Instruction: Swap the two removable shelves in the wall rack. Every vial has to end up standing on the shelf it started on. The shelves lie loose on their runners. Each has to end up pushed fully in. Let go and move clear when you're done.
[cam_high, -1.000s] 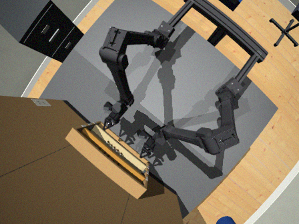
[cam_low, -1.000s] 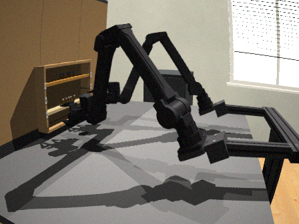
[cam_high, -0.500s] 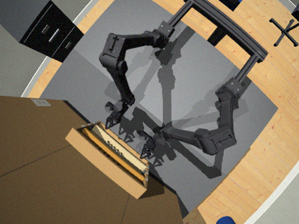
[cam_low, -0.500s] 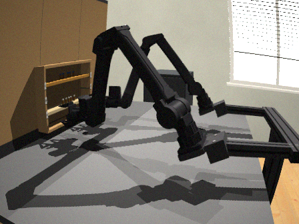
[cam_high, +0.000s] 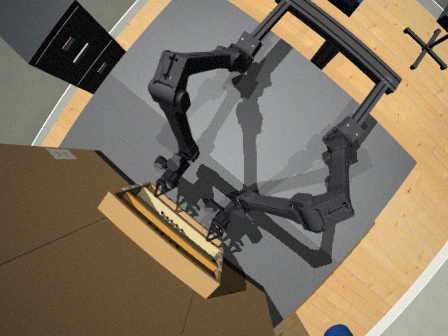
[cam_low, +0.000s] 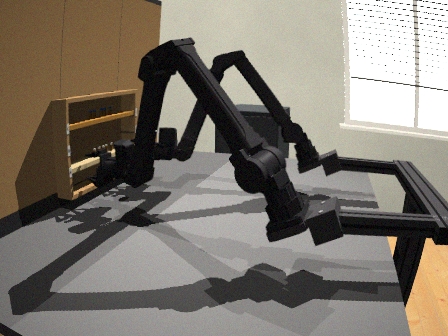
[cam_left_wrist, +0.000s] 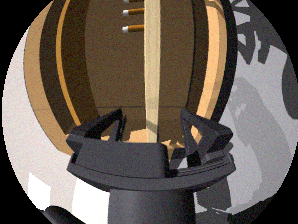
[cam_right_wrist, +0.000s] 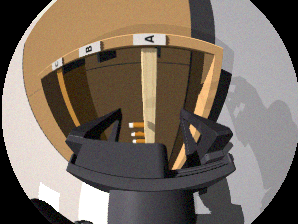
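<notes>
My left gripper is now 15 cm to the left of the pale shelf and 6 cm short of it. Also, from my left hand: orange shelf 15 cm to the right, 15 cm above, 6 cm ahead; then wall rack 15 cm to the right, 8 cm above, 6 cm ahead.
</notes>
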